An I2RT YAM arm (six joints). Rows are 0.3 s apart.
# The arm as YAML. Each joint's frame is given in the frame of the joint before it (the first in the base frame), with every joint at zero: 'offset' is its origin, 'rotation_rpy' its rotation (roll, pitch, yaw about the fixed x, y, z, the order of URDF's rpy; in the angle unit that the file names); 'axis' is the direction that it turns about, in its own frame. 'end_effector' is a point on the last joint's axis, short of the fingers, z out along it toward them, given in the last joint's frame.
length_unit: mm
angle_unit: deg
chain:
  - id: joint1
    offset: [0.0, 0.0, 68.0]
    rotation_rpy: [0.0, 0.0, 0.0]
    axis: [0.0, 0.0, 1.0]
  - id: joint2
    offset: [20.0, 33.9, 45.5]
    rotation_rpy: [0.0, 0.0, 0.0]
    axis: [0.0, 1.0, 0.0]
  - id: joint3
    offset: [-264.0, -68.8, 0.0]
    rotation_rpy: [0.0, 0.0, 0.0]
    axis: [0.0, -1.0, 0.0]
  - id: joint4
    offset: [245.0, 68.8, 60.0]
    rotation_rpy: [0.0, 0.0, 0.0]
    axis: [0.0, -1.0, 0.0]
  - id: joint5
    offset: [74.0, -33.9, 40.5]
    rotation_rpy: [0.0, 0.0, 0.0]
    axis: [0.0, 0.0, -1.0]
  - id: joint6
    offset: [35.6, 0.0, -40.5]
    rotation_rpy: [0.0, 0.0, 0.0]
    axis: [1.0, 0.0, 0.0]
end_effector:
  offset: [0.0, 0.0, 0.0]
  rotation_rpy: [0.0, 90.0, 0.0]
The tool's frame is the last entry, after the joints.
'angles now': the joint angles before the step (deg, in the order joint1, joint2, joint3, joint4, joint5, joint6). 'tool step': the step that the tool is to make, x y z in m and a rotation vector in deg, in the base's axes. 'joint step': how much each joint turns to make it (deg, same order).
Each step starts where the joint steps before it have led.
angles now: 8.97 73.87 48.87 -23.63 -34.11 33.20
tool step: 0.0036 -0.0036 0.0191 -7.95 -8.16 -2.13
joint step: 0.05 -1.61 2.52 -0.01 8.13 -5.41
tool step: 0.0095 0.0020 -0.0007 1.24 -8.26 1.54
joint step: -0.03 0.56 -2.35 10.72 -1.15 -1.20
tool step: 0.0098 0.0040 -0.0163 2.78 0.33 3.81
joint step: -0.03 3.65 -1.41 5.14 -4.75 -0.06
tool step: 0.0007 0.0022 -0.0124 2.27 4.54 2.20
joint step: 0.05 1.98 -0.44 -1.07 -3.52 1.18
